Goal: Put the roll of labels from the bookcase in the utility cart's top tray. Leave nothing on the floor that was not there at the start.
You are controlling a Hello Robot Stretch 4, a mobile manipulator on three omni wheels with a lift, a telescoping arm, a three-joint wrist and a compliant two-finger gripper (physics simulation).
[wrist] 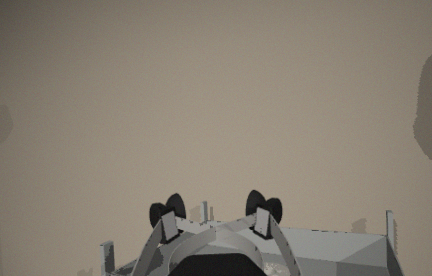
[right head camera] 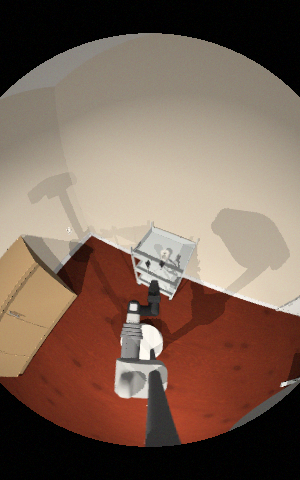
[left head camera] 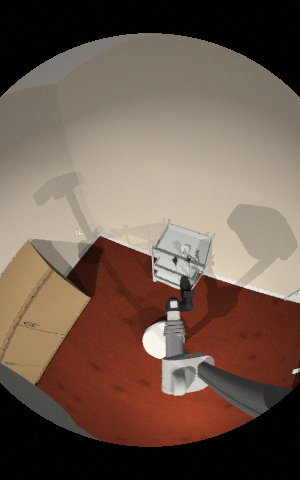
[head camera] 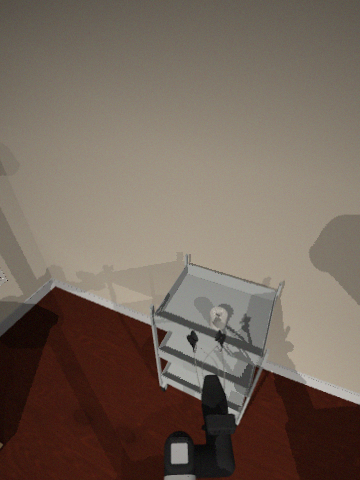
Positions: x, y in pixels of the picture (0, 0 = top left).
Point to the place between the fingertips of my gripper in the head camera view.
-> At 205, 331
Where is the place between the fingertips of my gripper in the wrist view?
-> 215, 207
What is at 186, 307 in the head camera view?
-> A grey utility cart.
